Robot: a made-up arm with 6 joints.
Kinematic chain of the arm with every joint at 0, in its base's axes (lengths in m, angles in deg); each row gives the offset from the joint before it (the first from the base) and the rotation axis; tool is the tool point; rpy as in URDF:
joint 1: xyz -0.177 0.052 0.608 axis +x
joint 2: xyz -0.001 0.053 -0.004 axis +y
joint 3: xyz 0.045 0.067 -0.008 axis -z
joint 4: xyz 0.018 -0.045 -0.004 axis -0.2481 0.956 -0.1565
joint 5: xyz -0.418 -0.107 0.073 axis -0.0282 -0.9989 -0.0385
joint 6: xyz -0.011 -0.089 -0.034 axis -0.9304 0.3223 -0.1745
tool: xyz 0.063 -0.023 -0.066 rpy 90 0 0
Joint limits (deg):
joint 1: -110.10..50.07
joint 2: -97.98..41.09
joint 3: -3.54..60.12
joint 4: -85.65..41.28
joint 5: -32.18..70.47
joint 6: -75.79..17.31
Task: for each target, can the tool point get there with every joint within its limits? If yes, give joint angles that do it. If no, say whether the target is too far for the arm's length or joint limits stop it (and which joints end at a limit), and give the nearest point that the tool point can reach.
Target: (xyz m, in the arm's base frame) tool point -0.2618 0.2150 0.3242
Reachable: yes | joints 35.83 -82.43 4.88 8.96 -22.52 -62.26
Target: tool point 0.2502 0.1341 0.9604
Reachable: no: joint limits stop it (at a limit: joint 2, joint 3, joint 4, joint 6) | nearest point 0.2494 0.1028 0.8259 | short by 0.138 m
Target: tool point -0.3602 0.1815 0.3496
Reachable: yes | joints 22.70 -18.37 24.82 -41.55 23.77 -60.51
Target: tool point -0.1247 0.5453 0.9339
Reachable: no: joint limits stop it (at a limit: joint 2, joint 3, joint 4, joint 5, joint 6) | nearest point -0.2307 0.4815 0.8917 | short by 0.131 m
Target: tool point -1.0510 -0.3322 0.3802
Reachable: no: too far | nearest point -0.6295 -0.1580 0.4650 | short by 0.464 m
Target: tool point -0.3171 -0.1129 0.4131
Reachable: yes | joints -12.80 -37.07 1.32 -27.35 57.90 -40.40
